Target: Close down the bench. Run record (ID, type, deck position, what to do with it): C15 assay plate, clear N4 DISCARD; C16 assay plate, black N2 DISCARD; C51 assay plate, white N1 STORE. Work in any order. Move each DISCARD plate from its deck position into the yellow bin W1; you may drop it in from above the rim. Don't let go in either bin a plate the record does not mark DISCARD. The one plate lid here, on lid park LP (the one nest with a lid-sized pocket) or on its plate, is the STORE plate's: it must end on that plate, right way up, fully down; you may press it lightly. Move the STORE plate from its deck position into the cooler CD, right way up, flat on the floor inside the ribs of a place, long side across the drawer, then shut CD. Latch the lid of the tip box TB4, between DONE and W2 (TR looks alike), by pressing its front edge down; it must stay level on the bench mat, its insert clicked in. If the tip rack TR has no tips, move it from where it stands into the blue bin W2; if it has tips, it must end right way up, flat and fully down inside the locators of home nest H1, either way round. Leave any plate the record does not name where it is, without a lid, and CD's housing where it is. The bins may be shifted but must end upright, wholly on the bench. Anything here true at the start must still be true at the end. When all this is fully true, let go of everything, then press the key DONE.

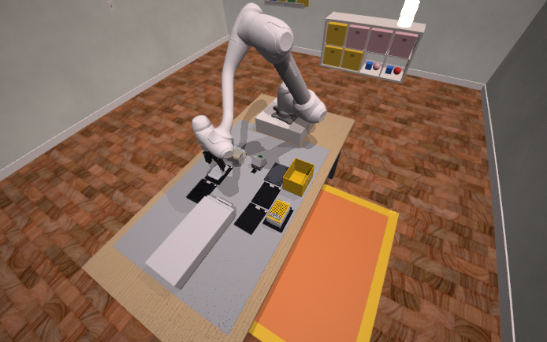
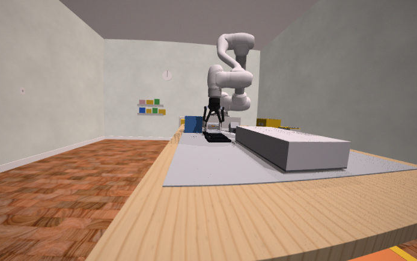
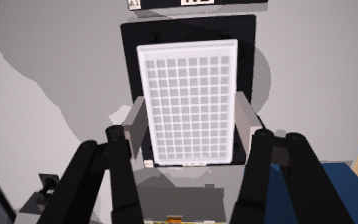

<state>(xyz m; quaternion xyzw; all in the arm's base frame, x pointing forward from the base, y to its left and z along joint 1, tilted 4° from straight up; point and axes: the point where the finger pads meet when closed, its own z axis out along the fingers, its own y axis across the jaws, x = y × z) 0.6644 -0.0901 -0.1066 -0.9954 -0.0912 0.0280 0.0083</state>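
Now: the black nest N4 4 cm below my hand. Round my hand: tip box TB4: 17 cm behind, 1 cm below; black assay plate: 17 cm ahead, 3 cm below, 2 cm to the left; pale plate: 2 cm below.
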